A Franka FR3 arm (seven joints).
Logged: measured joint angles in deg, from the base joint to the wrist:
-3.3 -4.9 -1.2 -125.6 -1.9 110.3 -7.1
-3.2 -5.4 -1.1 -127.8 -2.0 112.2 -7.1
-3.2 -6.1 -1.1 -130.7 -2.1 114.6 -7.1
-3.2 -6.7 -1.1 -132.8 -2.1 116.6 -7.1
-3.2 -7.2 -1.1 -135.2 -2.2 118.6 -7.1
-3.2 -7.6 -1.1 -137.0 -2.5 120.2 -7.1
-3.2 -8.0 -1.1 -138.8 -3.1 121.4 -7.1
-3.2 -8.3 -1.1 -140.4 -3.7 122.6 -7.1
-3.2 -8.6 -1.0 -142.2 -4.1 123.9 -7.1
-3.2 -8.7 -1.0 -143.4 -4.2 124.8 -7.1
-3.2 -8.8 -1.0 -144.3 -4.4 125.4 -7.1
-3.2 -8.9 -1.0 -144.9 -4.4 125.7 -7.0
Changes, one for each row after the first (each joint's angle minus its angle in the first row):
0.1 -0.5 0.1 -2.2 -0.1 1.9 0.0
0.1 -1.2 0.1 -5.1 -0.2 4.3 0.0
0.1 -1.8 0.1 -7.2 -0.2 6.3 0.0
0.1 -2.3 0.1 -9.6 -0.3 8.3 0.0
0.1 -2.7 0.1 -11.4 -0.6 9.9 0.0
0.1 -3.1 0.1 -13.2 -1.2 11.1 0.0
0.1 -3.4 0.1 -14.8 -1.8 12.3 0.0
0.1 -3.7 0.2 -16.6 -2.2 13.6 0.0
0.1 -3.8 0.2 -17.8 -2.3 14.5 0.0
0.1 -3.9 0.2 -18.7 -2.5 15.1 0.0
0.1 -4.0 0.2 -19.3 -2.5 15.4 0.1

